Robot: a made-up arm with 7 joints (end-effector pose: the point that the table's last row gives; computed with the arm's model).
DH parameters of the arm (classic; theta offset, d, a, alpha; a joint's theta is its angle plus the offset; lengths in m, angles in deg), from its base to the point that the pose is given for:
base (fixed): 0 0.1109 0 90
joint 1: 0 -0.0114 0.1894 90
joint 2: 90 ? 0.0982 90
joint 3: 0 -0.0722 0.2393 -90
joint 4: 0 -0.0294 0.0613 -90
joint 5: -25.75 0 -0.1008 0
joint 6: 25.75 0.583 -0.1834 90
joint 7: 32.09 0 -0.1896 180
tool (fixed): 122.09 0.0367 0 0
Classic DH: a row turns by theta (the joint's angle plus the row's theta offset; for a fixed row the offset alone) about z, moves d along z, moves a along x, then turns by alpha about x.
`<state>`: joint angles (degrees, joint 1 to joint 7).
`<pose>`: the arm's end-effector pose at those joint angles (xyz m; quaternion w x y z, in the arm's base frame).
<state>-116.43 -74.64 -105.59 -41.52 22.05 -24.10 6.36</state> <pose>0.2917 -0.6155 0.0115 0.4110 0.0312 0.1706 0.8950</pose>
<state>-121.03 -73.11 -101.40 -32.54 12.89 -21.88 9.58</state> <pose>0.2285 -0.5858 0.0556 0.4847 0.0920 0.2781 0.8242</pose>
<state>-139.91 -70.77 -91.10 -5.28 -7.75 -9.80 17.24</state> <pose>0.0985 -0.4586 0.1417 0.6057 0.2047 0.5266 0.5602</pose>
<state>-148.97 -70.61 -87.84 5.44 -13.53 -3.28 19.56</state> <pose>0.0608 -0.3982 0.1701 0.6211 0.2099 0.6020 0.4559</pose>
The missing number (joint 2, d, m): -0.0673
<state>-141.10 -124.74 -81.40 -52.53 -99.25 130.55 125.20</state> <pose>0.1639 -0.2049 -0.7598 0.8441 0.4675 0.2306 -0.1258</pose>
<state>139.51 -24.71 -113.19 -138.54 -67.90 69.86 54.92</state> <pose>-0.5078 0.3267 -0.1802 0.4878 -0.6825 -0.1621 -0.5197</pose>
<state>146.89 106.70 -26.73 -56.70 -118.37 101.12 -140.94</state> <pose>0.0595 0.6895 -0.6602 0.1649 -0.5972 -0.6902 0.3739</pose>
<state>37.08 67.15 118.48 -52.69 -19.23 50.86 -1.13</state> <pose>0.2406 0.6447 -0.0661 0.3538 0.3375 -0.8576 -0.1596</pose>
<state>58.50 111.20 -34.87 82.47 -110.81 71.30 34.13</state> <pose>0.0393 0.0133 0.5743 0.4036 -0.2311 0.1529 0.8720</pose>
